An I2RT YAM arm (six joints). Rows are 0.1 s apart.
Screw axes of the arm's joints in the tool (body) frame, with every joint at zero. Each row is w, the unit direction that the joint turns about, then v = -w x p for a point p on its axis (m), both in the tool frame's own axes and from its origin. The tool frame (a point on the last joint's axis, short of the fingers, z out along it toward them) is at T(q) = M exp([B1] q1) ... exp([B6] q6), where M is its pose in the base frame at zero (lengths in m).
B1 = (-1, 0, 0, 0, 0.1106, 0)
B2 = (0, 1, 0, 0.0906, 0, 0.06)
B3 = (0, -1, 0, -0.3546, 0, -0.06)
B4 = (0, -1, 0, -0.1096, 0, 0)
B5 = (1, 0, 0, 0, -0.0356, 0)
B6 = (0, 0, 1, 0, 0, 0)
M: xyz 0.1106 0 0.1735 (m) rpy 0 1.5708 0 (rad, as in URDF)
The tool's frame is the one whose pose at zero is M.
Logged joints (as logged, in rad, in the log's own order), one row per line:
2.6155, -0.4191, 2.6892, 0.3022, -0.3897, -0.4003
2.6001, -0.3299, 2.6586, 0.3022, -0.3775, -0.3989
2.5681, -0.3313, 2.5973, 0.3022, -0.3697, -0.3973
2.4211, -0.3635, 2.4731, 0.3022, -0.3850, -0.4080
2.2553, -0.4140, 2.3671, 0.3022, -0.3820, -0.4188
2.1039, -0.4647, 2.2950, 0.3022, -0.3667, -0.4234
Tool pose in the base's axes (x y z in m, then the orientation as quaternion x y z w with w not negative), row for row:
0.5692, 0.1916, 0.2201, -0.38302, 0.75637, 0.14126, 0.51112
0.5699, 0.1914, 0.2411, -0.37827, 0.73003, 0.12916, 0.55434
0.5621, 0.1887, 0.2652, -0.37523, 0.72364, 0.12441, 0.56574
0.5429, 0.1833, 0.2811, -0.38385, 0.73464, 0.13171, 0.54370
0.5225, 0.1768, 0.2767, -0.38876, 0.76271, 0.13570, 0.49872
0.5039, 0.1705, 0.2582, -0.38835, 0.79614, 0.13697, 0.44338
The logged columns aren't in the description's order. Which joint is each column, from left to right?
Columns, left to right: q3, q4, q2, q1, q5, q6.
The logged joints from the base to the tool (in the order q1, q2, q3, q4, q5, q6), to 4 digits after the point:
0.3022, 2.6892, 2.6155, -0.4191, -0.3897, -0.4003
0.3022, 2.6586, 2.6001, -0.3299, -0.3775, -0.3989
0.3022, 2.5973, 2.5681, -0.3313, -0.3697, -0.3973
0.3022, 2.4731, 2.4211, -0.3635, -0.3850, -0.4080
0.3022, 2.3671, 2.2553, -0.4140, -0.3820, -0.4188
0.3022, 2.2950, 2.1039, -0.4647, -0.3667, -0.4234

